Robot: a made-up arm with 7 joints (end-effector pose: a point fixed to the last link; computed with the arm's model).
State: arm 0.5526 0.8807 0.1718 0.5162 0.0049 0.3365 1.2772
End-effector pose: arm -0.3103 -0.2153 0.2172 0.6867 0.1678 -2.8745
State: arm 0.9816 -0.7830 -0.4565 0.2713 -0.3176 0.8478 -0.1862
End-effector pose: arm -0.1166 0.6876 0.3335 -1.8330 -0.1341 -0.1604
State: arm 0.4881 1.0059 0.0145 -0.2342 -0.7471 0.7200 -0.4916
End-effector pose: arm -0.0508 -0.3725 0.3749 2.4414 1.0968 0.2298
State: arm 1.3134 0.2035 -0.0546 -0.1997 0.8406 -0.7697 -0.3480
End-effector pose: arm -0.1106 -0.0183 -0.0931 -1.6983 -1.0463 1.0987
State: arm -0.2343 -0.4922 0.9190 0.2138 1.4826 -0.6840 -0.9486
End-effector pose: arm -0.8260 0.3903 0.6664 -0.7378 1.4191 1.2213
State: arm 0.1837 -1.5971 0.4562 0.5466 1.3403 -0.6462 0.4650
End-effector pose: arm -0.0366 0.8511 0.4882 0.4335 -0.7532 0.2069
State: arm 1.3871 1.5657 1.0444 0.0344 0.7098 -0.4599 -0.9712
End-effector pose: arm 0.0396 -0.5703 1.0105 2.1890 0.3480 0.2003
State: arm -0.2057 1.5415 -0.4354 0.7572 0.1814 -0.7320 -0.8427
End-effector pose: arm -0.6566 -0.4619 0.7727 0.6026 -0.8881 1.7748
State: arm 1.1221 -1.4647 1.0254 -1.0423 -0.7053 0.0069 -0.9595
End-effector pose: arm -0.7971 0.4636 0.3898 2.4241 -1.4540 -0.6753
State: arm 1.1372 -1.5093 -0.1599 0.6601 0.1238 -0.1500 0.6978
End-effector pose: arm 0.1426 0.7397 0.8224 -0.9803 -1.8143 0.0535
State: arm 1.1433 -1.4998 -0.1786 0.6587 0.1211 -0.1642 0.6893
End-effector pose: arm 0.1370 0.7432 0.8292 -0.9881 -1.8460 0.0364
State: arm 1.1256 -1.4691 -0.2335 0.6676 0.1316 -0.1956 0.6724
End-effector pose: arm 0.1224 0.7574 0.8411 -0.9906 -1.9252 0.0291
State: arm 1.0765 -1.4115 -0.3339 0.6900 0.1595 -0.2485 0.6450
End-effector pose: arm 0.0910 0.7870 0.8581 -0.9710 -2.0656 0.0375
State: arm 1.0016 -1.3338 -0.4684 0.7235 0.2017 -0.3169 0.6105
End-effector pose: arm 0.0371 0.8293 0.8771 -0.9039 -2.2513 0.0616
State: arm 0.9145 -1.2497 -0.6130 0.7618 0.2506 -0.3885 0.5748
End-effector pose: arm -0.0367 0.8726 0.8945 -0.7790 -2.4430 0.0928
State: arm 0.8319 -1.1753 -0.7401 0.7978 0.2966 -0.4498 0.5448
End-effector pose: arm -0.1143 0.9038 0.9094 -0.6233 -2.5979 0.1190
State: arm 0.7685 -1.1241 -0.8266 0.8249 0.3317 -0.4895 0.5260
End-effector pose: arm -0.1725 0.9190 0.9207 -0.4915 -2.6904 0.1371
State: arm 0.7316 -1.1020 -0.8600 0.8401 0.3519 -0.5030 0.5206
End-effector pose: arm -0.1958 0.9237 0.9254 -0.4270 -2.7181 0.1544
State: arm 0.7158 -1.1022 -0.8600 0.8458 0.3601 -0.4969 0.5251
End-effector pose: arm -0.1932 0.9236 0.9263 -0.4209 -2.7085 0.1706
